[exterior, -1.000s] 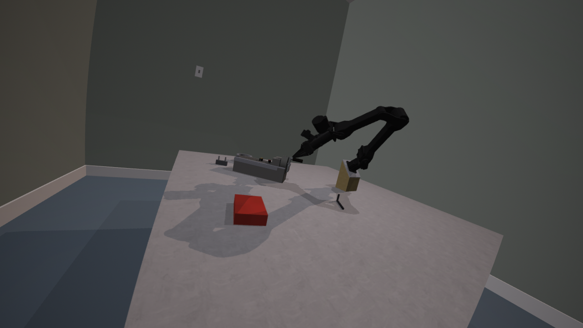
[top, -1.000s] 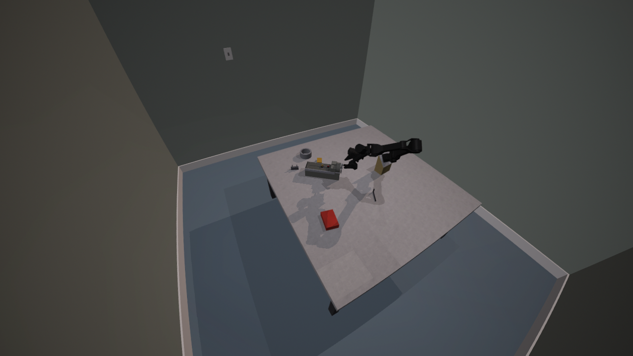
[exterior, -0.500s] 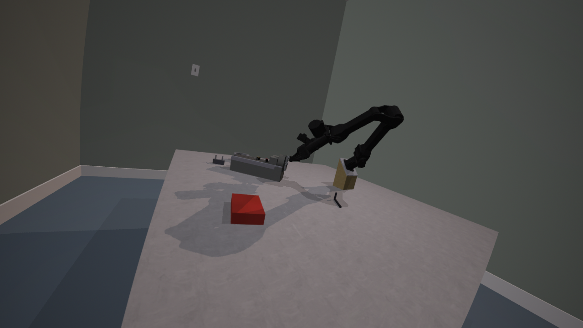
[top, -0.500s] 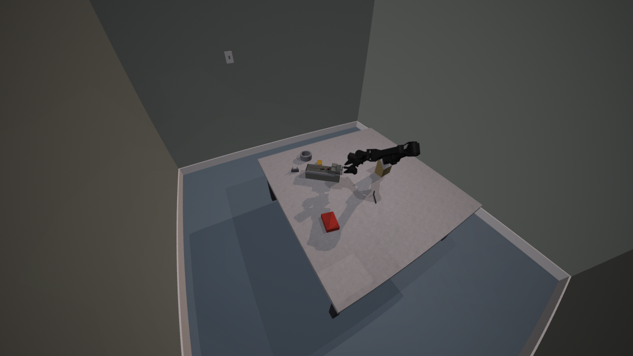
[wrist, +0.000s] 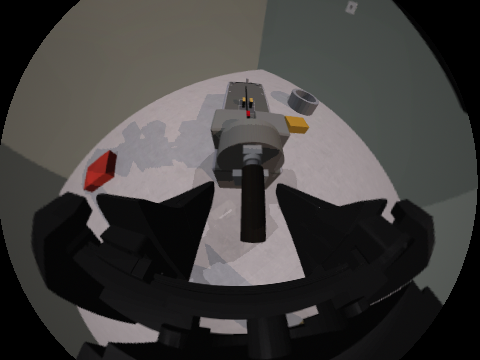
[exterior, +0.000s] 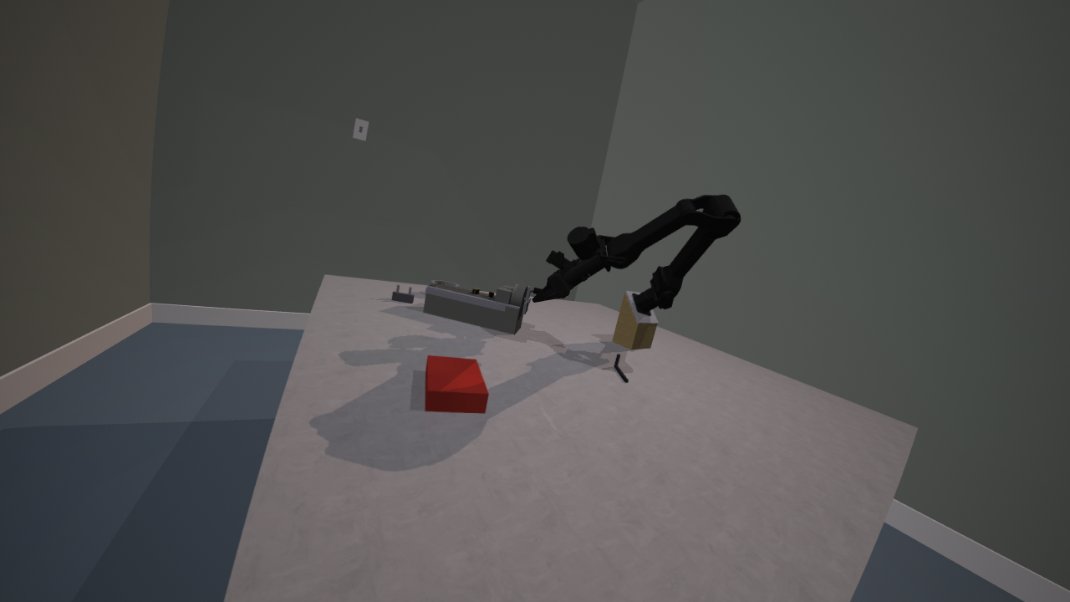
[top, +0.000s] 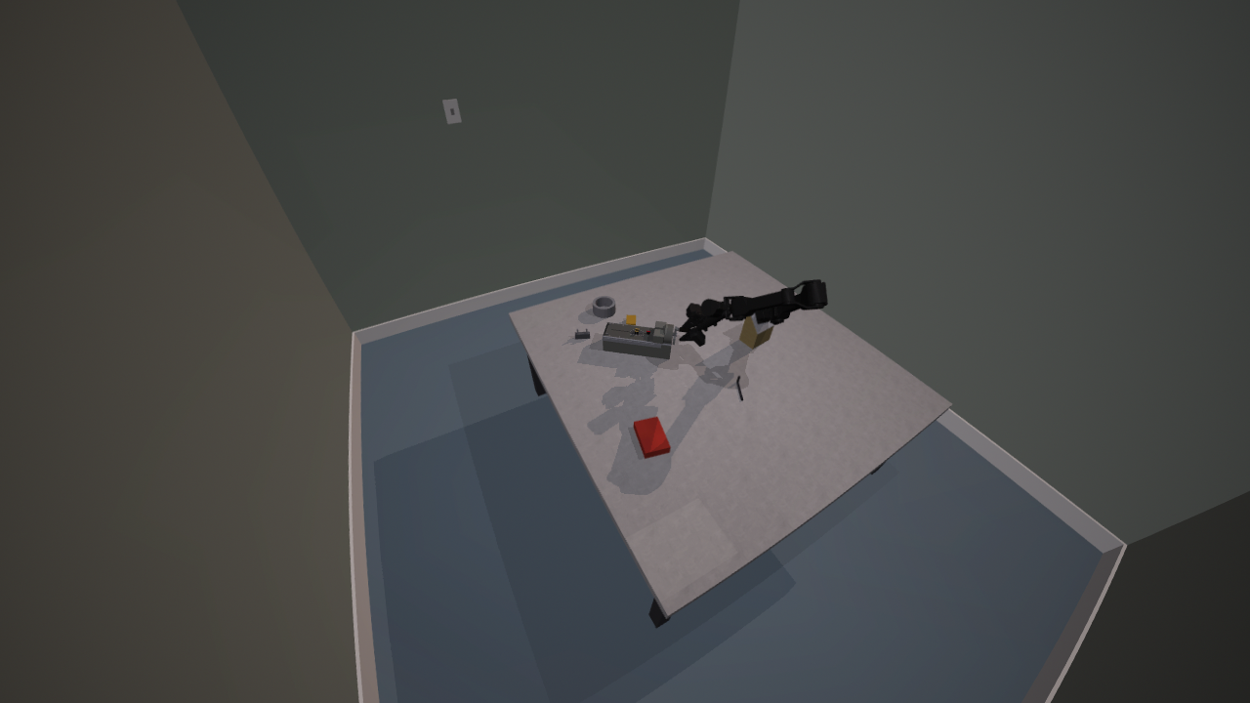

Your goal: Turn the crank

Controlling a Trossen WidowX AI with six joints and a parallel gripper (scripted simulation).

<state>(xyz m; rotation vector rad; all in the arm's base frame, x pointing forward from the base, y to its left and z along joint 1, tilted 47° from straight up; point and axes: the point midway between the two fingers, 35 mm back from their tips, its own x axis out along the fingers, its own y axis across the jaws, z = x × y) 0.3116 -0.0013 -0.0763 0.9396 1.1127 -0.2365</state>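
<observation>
The red pointer lies 9 cm ahead of my gripper tip, 8 cm to the right of it and 1 cm below it. From my gripper tip the other things lie so: black crank handle 2 cm behind, 1 cm to the left, 2 cm above; yellow block 8 cm ahead, 24 cm to the right, 8 cm below; black bent key 11 cm behind, 25 cm to the left, 9 cm below.
</observation>
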